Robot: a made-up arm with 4 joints.
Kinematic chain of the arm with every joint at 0, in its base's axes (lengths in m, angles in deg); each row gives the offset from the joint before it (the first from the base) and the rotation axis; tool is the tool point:
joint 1: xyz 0 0 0.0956 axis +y
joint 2: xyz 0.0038 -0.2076 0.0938 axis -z
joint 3: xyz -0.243 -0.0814 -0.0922 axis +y
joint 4: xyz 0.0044 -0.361 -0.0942 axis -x
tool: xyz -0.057 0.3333 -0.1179
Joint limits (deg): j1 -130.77..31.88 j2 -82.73..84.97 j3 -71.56..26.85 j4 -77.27..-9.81
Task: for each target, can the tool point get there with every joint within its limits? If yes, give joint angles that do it. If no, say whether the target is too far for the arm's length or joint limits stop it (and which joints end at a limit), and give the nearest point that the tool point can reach.
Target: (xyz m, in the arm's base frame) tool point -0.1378 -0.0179 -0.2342
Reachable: yes | joints -98.13 68.44 1.58 -70.37
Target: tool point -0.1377 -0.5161 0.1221
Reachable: yes | joints -94.59 -64.21 14.37 -57.66
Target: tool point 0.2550 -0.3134 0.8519
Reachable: no: joint limits stop it (at a limit: joint 2, joint 3, joint 4) | nearest point 0.0993 -0.4355 0.3901 | short by 0.502 m
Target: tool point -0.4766 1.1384 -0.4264
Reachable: no: too far | nearest point -0.1952 0.2224 -0.1182 | short by 1.007 m
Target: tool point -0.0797 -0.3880 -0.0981
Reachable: yes | joints -29.89 -25.54 -29.24 -15.41
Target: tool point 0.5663 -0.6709 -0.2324
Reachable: no: joint limits stop it (at a limit: joint 1, joint 3, joint 4) | nearest point 0.2575 -0.5184 -0.2283 | short by 0.344 m
